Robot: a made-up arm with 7 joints.
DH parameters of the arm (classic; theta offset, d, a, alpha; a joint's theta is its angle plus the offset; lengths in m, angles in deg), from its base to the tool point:
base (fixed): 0 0.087 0 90
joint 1: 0 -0.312 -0.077 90
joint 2: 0 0.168 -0.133 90
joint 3: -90 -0.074 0.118 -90
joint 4: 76.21 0 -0.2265 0
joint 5: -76.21 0.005 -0.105 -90
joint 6: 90 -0.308 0.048 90
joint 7: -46.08 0 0.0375 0
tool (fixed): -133.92 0.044 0 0
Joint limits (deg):
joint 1: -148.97..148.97
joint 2: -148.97..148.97
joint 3: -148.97..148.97
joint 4: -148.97..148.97
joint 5: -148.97..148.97
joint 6: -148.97..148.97
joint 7: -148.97..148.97
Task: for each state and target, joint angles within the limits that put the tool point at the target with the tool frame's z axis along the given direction. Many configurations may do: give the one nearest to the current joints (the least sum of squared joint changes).
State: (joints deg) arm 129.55 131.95 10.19 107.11 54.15 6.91 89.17
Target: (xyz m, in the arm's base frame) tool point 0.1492 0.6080 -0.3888 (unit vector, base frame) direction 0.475 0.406 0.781
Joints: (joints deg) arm 137.01 115.06 13.37 127.25 52.50 13.13 84.72
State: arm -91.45 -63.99 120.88 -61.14 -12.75 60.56 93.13
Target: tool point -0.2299 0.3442 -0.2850 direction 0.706 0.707 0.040
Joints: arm -116.13 -111.91 146.37 -97.99 -45.38 84.42 92.68
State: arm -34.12 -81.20 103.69 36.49 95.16 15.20 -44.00
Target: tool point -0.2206 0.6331 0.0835 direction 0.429 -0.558 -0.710
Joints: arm -66.96 -88.05 100.04 16.61 106.23 1.30 -44.98
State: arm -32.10 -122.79 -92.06 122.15 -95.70 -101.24 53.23
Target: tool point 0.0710 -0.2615 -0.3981 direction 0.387 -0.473 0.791
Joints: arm -24.42 -117.70 -121.09 133.74 -67.22 -102.43 47.84
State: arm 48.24 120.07 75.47 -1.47 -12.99 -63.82 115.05
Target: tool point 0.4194 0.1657 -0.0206 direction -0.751 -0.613 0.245
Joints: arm 36.63 148.97 19.82 -39.75 20.84 -26.53 118.56
